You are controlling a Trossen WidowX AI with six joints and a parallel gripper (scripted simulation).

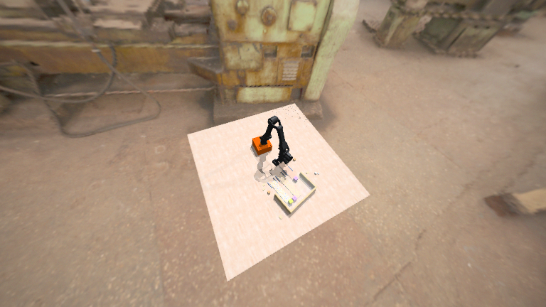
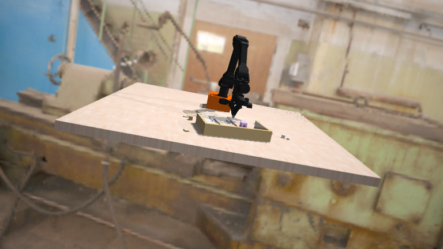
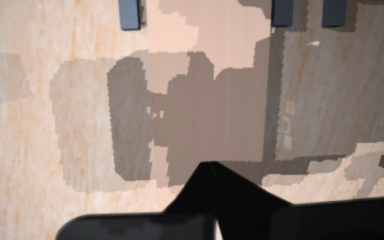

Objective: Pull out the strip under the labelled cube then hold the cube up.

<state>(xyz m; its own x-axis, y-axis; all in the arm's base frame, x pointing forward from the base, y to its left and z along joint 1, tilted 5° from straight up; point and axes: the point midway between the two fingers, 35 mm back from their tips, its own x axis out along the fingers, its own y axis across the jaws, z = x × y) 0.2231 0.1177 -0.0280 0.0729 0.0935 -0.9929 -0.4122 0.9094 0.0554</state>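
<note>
My gripper tip is 90 mm short of the plain wooden strip and 40 mm to the right of it.
</note>
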